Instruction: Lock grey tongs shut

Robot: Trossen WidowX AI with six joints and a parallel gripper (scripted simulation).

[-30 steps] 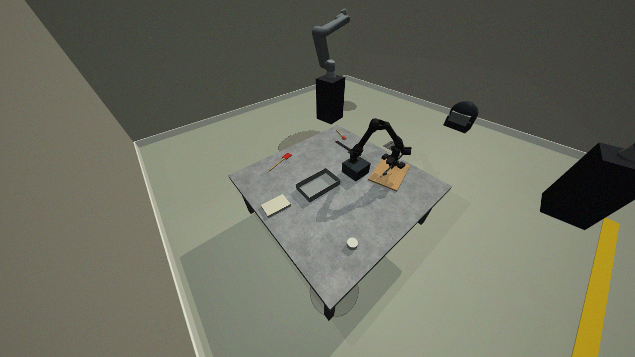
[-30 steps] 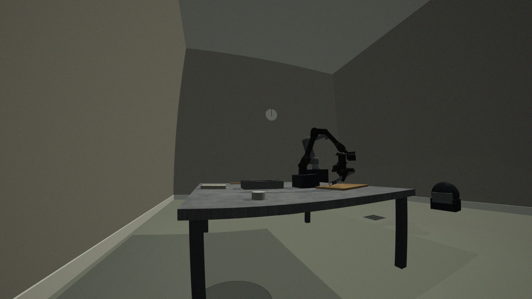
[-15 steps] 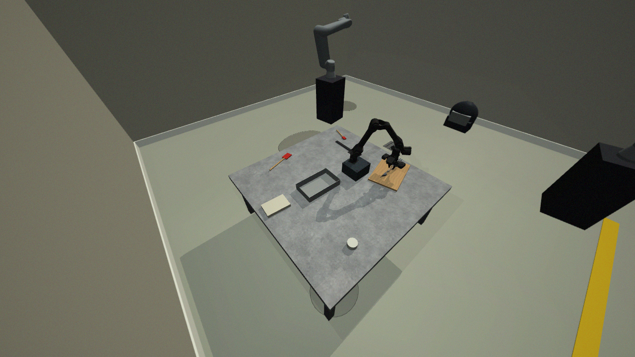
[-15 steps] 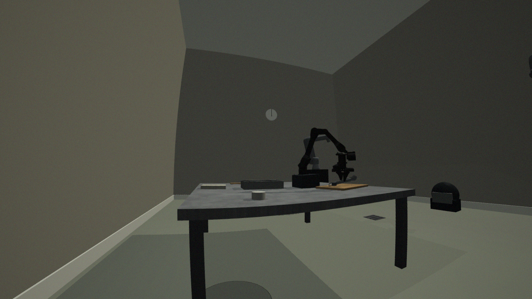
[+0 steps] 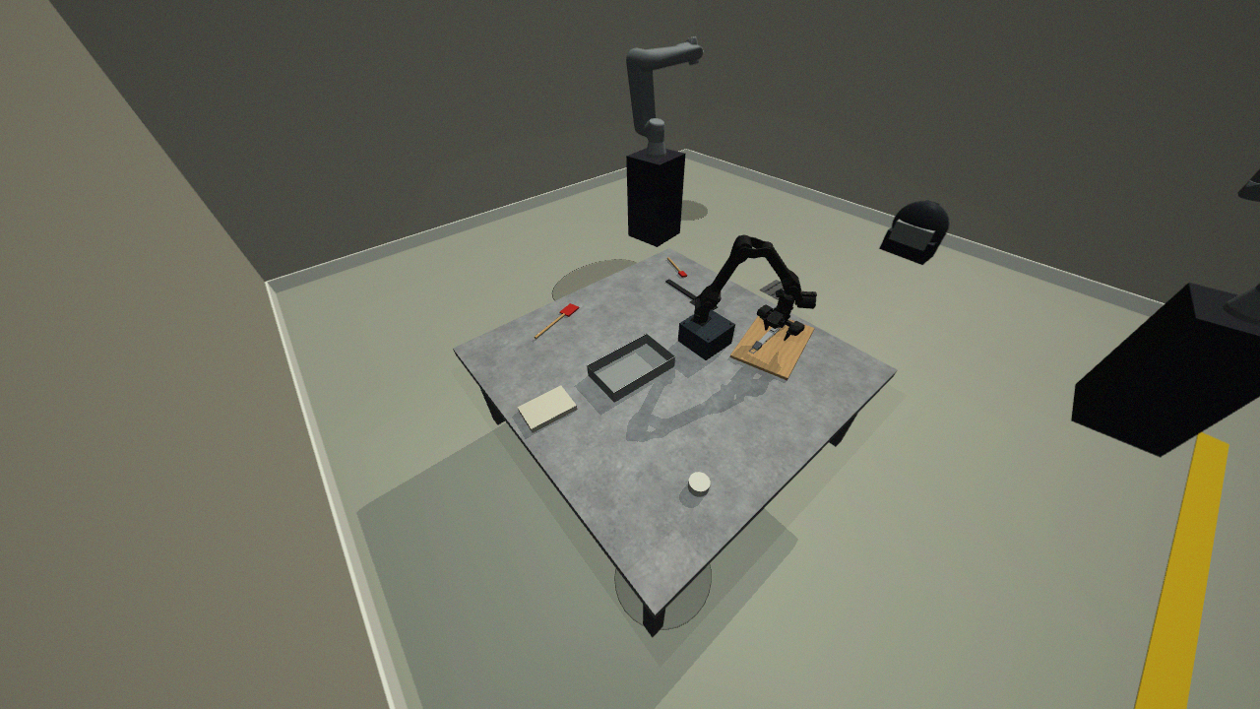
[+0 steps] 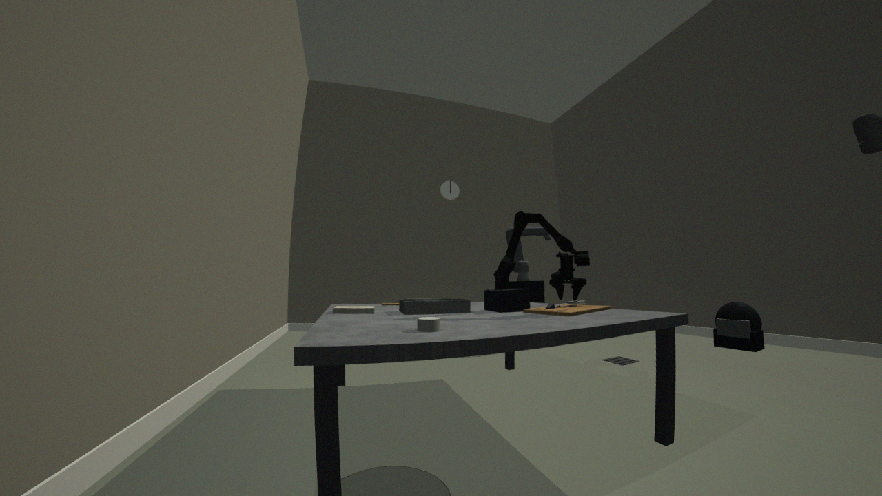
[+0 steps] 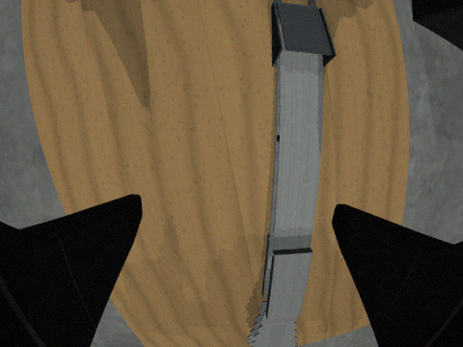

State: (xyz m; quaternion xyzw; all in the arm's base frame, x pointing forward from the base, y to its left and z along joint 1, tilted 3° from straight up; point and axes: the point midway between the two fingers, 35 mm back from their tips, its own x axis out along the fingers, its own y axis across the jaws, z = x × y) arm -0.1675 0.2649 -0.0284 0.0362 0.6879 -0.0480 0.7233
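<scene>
Now: the wooden board 40 mm below my gripper tip and 10 mm behind it. Round my gripper tip: roasting tin 510 mm ahead, 360 mm to the right, 20 mm below; yellow piece 30 mm to the right, 30 mm below, 20 mm ahead; dark bar 460 mm to the right, 60 mm behind, 50 mm below.
</scene>
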